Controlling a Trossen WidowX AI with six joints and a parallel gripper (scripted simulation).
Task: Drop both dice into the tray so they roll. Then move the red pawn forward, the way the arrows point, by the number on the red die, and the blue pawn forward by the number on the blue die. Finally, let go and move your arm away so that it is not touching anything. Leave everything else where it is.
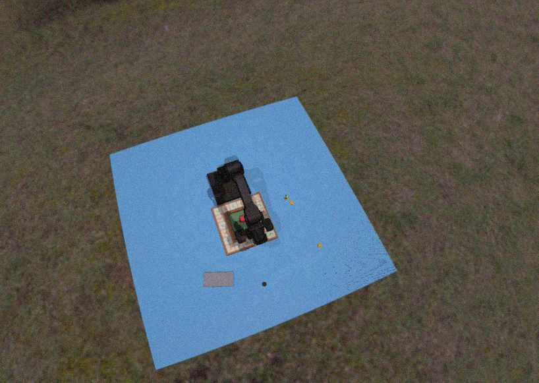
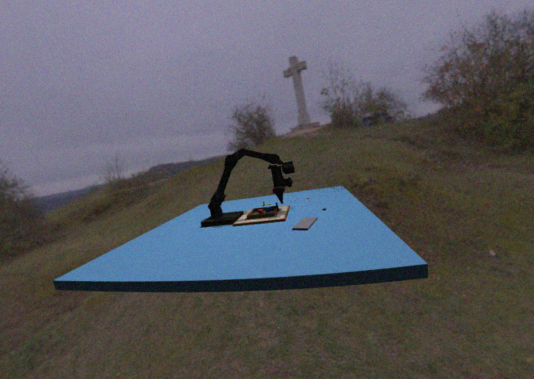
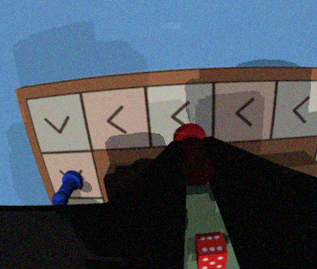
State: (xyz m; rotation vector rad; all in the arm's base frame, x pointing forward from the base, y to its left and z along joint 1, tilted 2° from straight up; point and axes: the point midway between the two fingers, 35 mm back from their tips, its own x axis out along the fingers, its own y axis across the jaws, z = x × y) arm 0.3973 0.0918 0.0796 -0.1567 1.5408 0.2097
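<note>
My gripper tip is 80 mm to the right of the blue pawn, 60 mm past it and 40 mm above it. Also, from my gripper tip: red pawn (10 mm above); small black disc (240 mm ahead, 60 mm below, 10 mm to the left); green tray (110 mm behind, 60 mm below, 40 mm to the right).
</note>
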